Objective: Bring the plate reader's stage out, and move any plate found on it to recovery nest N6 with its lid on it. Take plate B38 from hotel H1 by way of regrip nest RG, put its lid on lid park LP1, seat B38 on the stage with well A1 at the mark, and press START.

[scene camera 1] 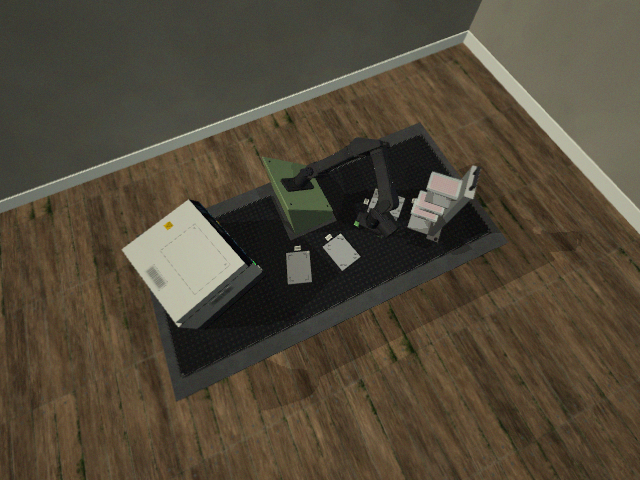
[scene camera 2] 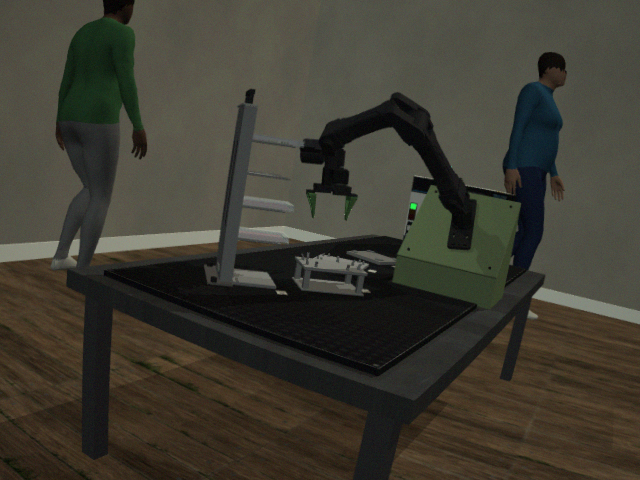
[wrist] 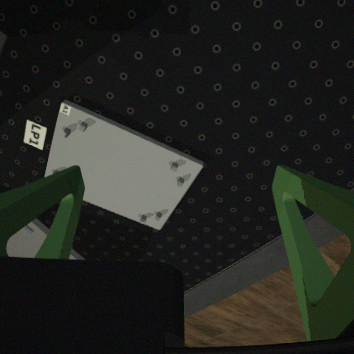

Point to an N6 nest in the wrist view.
At 28,239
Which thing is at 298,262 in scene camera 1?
An N6 nest.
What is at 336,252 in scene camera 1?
A LP1 pad.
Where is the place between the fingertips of my gripper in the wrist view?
At 177,175
